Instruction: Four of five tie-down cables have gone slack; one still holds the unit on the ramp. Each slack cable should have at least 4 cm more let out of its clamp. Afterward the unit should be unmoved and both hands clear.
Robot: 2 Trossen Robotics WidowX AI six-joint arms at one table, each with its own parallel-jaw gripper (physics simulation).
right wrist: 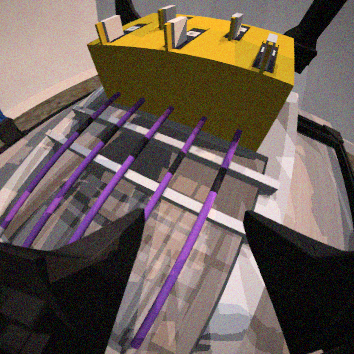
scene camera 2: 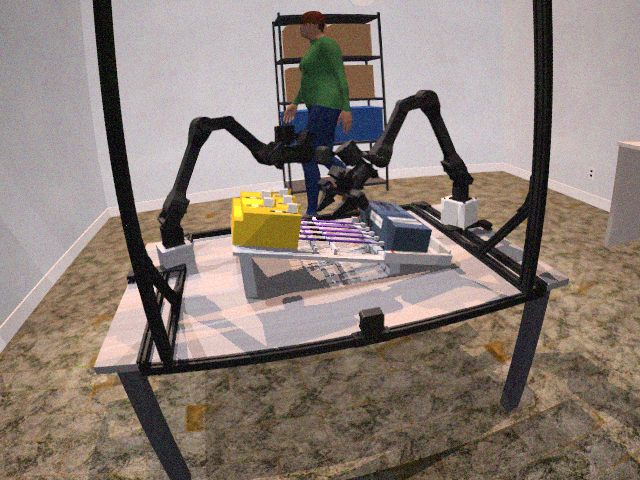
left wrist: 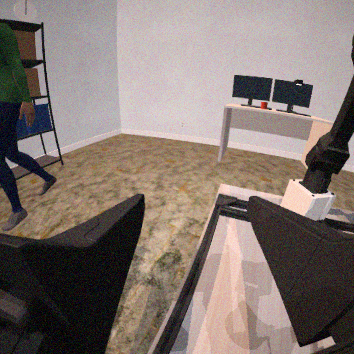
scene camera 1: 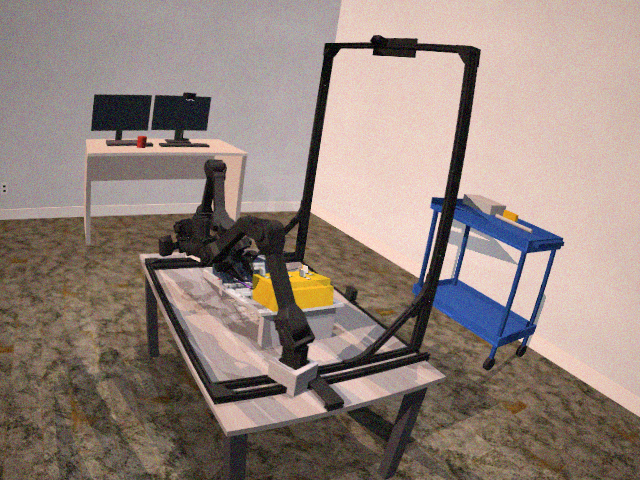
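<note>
The yellow clamp block (scene camera 1: 305, 294) (scene camera 2: 266, 227) (right wrist: 200, 67) sits at the ramp's (scene camera 2: 315, 255) raised end. On its top, several pale levers stand up; the rightmost lever (right wrist: 271, 39) in the right wrist view looks lower, in its slot. Five purple cables (scene camera 2: 336, 230) (right wrist: 175, 270) run from the block toward the dark blue unit (scene camera 2: 408, 235) lower on the ramp. They look nearly straight; which is taut I cannot tell. My right gripper (right wrist: 194, 216) is open and empty above the cables. My left gripper (left wrist: 197, 201) is open and empty, raised beyond the block, facing away from the cables.
The two arms' wrists are close together in scene camera 2. A black frame (scene camera 1: 466, 129) (scene camera 2: 541, 129) rises over the table. A person in green (scene camera 2: 324, 72) (left wrist: 11, 70) is behind the table near a shelf rack (scene camera 2: 383, 77). A blue cart (scene camera 1: 532, 238) and a desk (scene camera 1: 165, 147) stand farther off.
</note>
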